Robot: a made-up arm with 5 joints.
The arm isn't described. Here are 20 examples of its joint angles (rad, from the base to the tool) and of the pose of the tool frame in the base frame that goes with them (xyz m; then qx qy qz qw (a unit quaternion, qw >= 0)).
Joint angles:
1: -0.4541 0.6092 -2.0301 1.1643 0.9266
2: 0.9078 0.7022 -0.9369 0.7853 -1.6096
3: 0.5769 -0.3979 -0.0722 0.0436 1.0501
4: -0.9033 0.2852 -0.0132 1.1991 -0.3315
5: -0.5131 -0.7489 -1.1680 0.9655 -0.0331
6: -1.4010 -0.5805 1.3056 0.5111 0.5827
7: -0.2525 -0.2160 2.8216 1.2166 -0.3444
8: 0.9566 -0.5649 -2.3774 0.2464 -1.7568
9: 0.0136 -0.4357 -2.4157 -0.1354 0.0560
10: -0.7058 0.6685 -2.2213 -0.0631 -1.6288
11: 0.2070 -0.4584 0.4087 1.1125 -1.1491
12: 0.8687 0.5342 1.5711 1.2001 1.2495
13: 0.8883 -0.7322 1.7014 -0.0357 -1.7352
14: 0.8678 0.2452 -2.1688 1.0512 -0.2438
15: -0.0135 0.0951 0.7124 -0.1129 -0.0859
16: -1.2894 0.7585 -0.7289 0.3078 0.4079
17: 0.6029 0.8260 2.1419 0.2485 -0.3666
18: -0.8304 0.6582 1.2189 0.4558 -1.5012
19: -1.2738 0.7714 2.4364 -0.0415 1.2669
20: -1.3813 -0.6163 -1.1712 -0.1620 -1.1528
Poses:
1: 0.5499 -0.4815 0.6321 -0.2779 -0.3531 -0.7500 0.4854
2: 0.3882 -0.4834 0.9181 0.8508 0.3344 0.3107 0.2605
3: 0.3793 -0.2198 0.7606 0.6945 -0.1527 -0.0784 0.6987
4: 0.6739 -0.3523 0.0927 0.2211 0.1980 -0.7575 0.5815
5: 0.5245 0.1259 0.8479 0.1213 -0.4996 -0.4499 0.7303
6: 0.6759 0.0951 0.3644 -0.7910 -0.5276 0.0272 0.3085
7: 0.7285 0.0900 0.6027 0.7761 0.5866 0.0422 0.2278
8: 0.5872 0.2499 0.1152 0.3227 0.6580 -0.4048 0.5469
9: 0.1856 0.4392 0.2671 -0.2580 -0.7465 0.2618 0.5546
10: 0.6143 -0.3139 0.2165 -0.8257 -0.5177 -0.0250 0.2228
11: 0.7398 0.2046 0.2179 -0.2590 -0.2718 -0.3451 0.8602
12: 0.6167 -0.6292 0.4395 0.8747 0.1466 -0.3630 0.2858
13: 0.6437 0.0571 0.1435 -0.1451 -0.1553 -0.5404 0.8141
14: 0.7017 -0.0506 0.6370 0.7751 0.6111 0.0969 0.1275
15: 0.2076 -0.5321 0.4810 0.6772 -0.3429 -0.5928 0.2690
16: 0.2095 -0.5756 0.2287 0.3625 -0.0820 -0.8736 0.3140
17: 0.2290 -0.7122 0.4866 0.8209 -0.2026 -0.5125 0.1497
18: 0.5137 -0.4612 0.0118 0.2370 0.2261 -0.8737 0.3598
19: 0.4900 0.2955 0.0979 -0.1805 0.1876 -0.1136 0.9588
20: 0.2708 -0.2387 0.8917 0.1753 -0.5850 -0.7260 0.3162
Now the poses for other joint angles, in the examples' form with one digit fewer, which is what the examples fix.
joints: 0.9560 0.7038 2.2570 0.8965 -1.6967
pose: 0.663 -0.160 0.763 0.083 -0.358 -0.573 0.732
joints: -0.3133 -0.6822 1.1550 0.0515 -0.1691
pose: 0.570 -0.169 0.351 0.793 0.196 -0.461 0.346
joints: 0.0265 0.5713 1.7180 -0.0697 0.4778
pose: 0.153 -0.530 -0.013 -0.886 0.186 0.323 0.275
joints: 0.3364 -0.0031 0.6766 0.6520 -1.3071
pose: 0.751 -0.164 0.453 -0.167 -0.353 -0.611 0.688
